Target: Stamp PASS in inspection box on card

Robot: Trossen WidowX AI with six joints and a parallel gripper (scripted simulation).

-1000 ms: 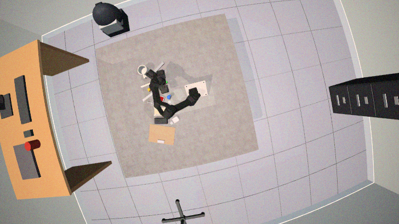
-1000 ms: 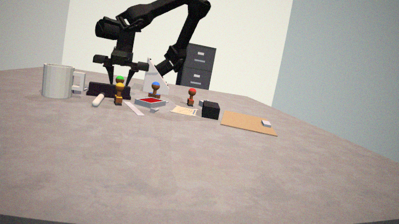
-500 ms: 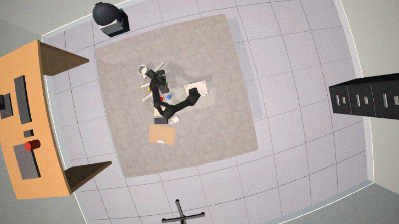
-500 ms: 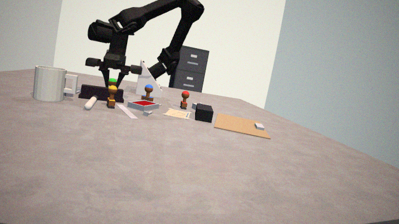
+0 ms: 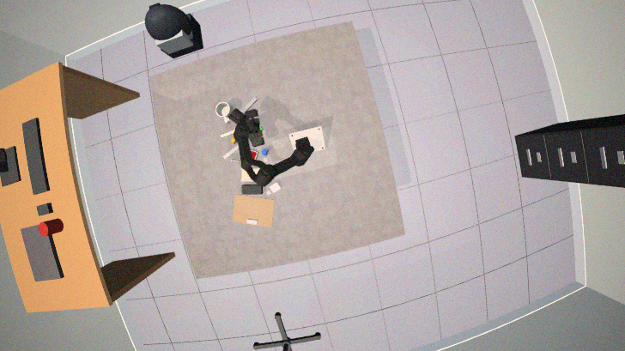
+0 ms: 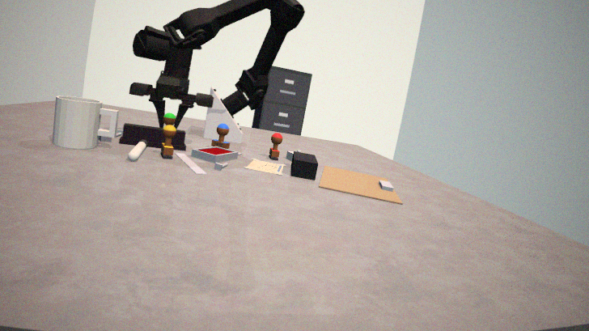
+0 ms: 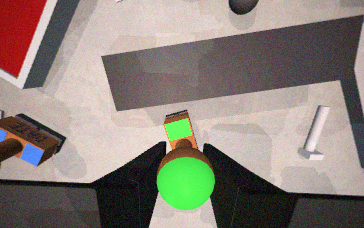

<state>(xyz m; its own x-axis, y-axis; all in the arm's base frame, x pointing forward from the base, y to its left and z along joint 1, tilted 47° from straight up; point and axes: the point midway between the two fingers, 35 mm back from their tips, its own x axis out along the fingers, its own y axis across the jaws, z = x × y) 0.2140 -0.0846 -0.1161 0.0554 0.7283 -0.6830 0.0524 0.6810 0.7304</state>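
Now: the red ink pad 90 mm ahead of my gripper tip, 110 mm to the left of it and 20 mm below it. Round my gripper tip: black bar: 50 mm ahead, 20 mm to the right, 10 mm below; then green-knobbed stamp: right at my gripper tip; then blue-knobbed stamp: 130 mm to the left, 10 mm below.
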